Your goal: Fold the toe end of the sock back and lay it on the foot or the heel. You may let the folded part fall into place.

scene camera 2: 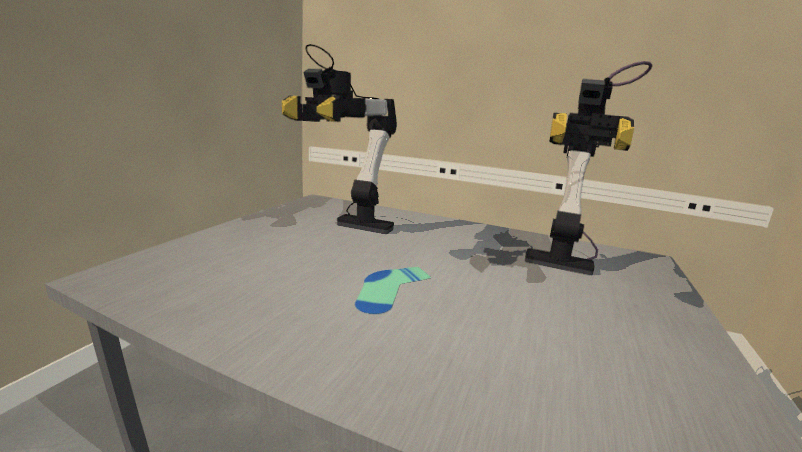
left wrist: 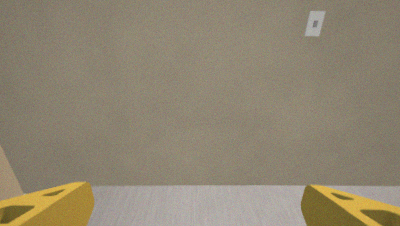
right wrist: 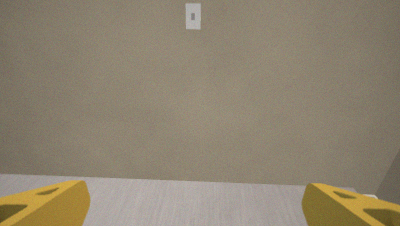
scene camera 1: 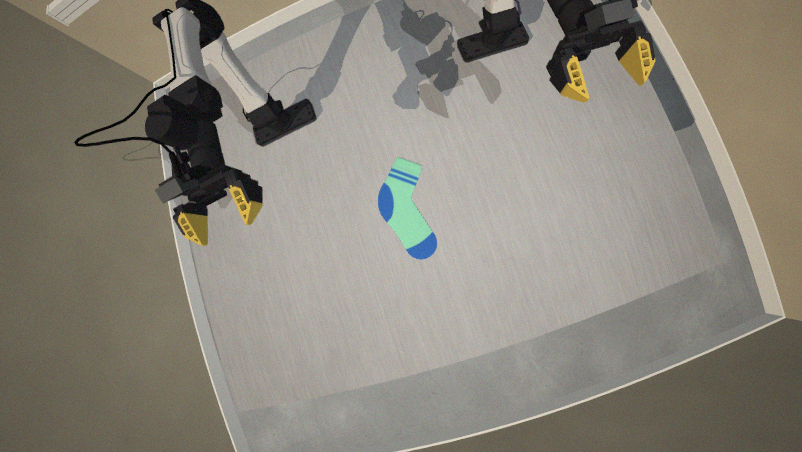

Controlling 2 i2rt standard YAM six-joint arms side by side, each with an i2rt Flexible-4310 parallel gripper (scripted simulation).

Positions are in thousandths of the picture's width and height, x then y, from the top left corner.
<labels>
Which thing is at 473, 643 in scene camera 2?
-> A mint-green sock.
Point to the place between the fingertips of the right gripper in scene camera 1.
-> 281, 521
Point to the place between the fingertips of the right gripper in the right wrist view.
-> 491, 847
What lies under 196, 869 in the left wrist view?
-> The left gripper.
</labels>
